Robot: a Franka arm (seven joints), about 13 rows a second.
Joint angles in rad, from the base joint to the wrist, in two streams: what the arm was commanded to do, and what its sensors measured. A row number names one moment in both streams.
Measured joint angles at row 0: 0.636, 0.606, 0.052, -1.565, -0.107, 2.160, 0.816
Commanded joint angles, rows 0 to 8: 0.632, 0.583, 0.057, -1.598, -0.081, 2.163, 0.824; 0.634, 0.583, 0.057, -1.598, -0.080, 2.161, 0.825; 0.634, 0.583, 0.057, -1.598, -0.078, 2.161, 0.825; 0.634, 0.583, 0.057, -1.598, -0.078, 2.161, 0.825; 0.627, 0.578, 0.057, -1.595, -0.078, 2.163, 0.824; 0.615, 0.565, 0.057, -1.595, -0.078, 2.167, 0.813; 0.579, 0.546, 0.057, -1.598, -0.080, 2.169, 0.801; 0.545, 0.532, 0.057, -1.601, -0.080, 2.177, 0.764; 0.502, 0.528, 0.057, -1.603, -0.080, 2.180, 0.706
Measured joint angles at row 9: 0.584, 0.573, 0.044, -1.566, -0.098, 2.162, 0.794
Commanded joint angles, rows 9 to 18: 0.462, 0.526, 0.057, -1.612, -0.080, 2.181, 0.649; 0.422, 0.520, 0.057, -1.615, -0.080, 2.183, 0.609; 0.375, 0.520, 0.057, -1.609, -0.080, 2.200, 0.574; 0.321, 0.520, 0.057, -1.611, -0.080, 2.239, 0.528; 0.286, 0.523, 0.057, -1.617, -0.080, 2.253, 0.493; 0.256, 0.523, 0.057, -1.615, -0.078, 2.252, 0.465; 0.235, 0.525, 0.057, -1.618, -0.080, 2.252, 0.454; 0.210, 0.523, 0.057, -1.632, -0.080, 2.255, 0.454; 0.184, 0.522, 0.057, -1.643, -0.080, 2.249, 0.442; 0.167, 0.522, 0.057, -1.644, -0.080, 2.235, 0.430
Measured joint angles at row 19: 0.203, 0.545, 0.043, -1.602, -0.097, 2.227, 0.467
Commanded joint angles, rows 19 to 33: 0.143, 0.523, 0.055, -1.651, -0.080, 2.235, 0.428; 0.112, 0.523, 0.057, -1.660, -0.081, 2.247, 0.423; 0.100, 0.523, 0.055, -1.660, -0.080, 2.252, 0.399; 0.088, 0.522, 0.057, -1.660, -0.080, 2.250, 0.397; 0.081, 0.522, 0.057, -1.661, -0.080, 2.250, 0.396; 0.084, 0.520, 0.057, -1.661, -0.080, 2.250, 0.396; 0.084, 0.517, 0.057, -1.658, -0.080, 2.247, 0.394; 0.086, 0.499, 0.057, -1.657, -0.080, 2.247, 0.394; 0.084, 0.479, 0.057, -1.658, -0.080, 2.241, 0.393; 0.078, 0.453, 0.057, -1.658, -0.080, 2.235, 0.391; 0.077, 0.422, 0.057, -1.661, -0.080, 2.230, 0.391; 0.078, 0.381, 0.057, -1.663, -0.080, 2.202, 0.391; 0.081, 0.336, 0.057, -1.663, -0.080, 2.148, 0.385; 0.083, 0.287, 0.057, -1.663, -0.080, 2.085, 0.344; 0.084, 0.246, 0.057, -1.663, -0.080, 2.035, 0.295
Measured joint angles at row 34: 0.094, 0.342, 0.047, -1.624, -0.097, 2.104, 0.377
